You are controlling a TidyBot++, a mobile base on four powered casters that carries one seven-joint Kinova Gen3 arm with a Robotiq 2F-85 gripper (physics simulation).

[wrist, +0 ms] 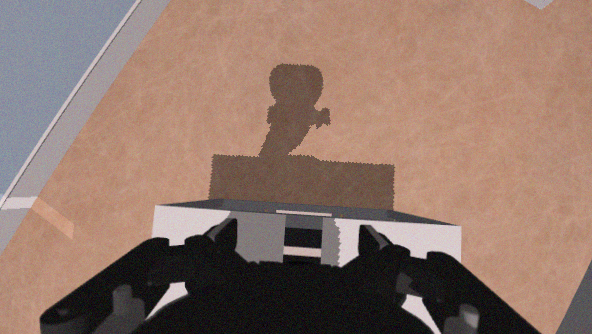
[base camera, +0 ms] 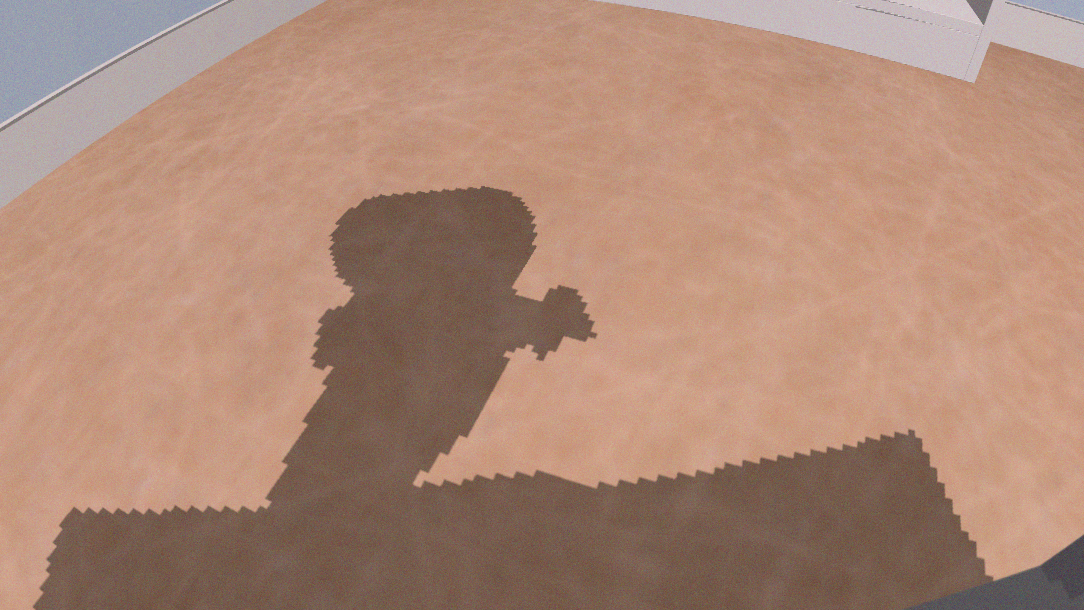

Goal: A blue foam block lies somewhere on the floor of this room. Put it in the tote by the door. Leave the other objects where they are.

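Places are measured from the arm's base along level axes (x right, y ahead, z up), in millimetres.
Pixels of known places: gripper, fingertip midpoint: (wrist: 297,234).
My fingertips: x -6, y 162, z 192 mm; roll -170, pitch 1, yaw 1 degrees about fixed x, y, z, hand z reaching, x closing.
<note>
Behind a point stands the place of what it marks.
My gripper (wrist: 297,234) {x -6, y 162, z 192 mm} is open and empty in the wrist view, its two black fingers wide apart above the white top of my own base. The blue foam block does not show in either view. The tote by the door does not show in either view.
A blue wall (base camera: 68,45) {x -557, y 894, z -261 mm} (wrist: 45,75) {x -778, y 474, z -220 mm} with a pale skirting (base camera: 113,98) {x -533, y 912, z -356 mm} (wrist: 107,65) {x -710, y 576, z -344 mm} runs along the left. A white piece of furniture (base camera: 894,45) {x 689, y 968, z -368 mm} stands at the upper right of the base camera view. My shadow falls on the orange-brown floor (base camera: 720,227) {x 213, y 538, z -396 mm} (wrist: 450,100) {x 479, y 527, z -396 mm}. A grey surface shows at the wrist view's lower right edge.
</note>
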